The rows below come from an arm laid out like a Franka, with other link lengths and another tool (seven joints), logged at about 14 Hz.
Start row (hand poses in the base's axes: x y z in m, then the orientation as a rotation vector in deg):
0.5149 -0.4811 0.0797 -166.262 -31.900 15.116
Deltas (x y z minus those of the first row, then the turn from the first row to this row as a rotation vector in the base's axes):
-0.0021 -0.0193 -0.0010 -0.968 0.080 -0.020
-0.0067 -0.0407 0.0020 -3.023 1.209 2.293
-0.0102 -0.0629 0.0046 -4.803 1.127 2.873
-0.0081 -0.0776 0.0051 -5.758 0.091 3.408
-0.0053 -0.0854 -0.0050 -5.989 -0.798 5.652
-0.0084 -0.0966 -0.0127 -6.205 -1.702 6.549
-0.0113 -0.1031 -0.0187 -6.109 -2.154 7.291
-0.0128 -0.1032 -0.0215 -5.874 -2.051 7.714
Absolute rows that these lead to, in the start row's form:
0.5128 -0.5004 0.0787 -167.174 -31.884 15.573
0.5082 -0.5218 0.0817 -168.298 -35.182 18.276
0.5047 -0.5440 0.0843 -169.888 -36.131 18.905
0.5068 -0.5587 0.0848 -170.996 -37.152 17.812
0.5096 -0.5665 0.0747 -170.898 -40.696 16.890
0.5065 -0.5777 0.0670 -171.117 -42.218 15.746
0.5036 -0.5842 0.0610 -170.936 -43.406 15.138
0.5021 -0.5843 0.0582 -170.554 -44.006 15.263

